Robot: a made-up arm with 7 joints. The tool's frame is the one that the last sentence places.
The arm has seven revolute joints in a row. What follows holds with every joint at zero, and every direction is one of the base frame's.
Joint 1 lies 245 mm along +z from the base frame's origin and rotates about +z.
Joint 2 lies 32 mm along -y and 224 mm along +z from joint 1 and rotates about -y.
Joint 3 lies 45 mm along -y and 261 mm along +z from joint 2 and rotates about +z.
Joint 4 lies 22 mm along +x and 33 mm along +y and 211 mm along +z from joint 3 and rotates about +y.
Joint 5 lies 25 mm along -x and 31 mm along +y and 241 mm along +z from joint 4 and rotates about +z.
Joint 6 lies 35 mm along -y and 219 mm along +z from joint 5 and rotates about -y.
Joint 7 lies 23 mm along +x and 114 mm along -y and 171 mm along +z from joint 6 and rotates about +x.
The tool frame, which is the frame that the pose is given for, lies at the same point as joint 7; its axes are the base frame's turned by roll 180, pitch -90 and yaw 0 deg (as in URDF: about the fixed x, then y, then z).
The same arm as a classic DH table. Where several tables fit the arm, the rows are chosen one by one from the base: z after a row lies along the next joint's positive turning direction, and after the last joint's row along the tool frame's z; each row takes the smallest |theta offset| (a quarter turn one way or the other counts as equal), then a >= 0, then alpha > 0; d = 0 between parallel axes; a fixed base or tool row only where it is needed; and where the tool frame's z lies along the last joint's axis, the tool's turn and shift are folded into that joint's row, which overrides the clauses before.
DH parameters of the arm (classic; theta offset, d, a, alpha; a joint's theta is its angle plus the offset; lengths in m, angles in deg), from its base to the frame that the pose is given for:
joint 1: 0 0.469 0 90
joint 2: 0 0.077 0 -90
joint 3: 0 0.472 0.022 -90
joint 4: 0 0.064 -0.025 90
joint 5: 0 0.46 0 90
joint 6: 90 0.149 0.171 90
joint 7: 0 0.023 0 0

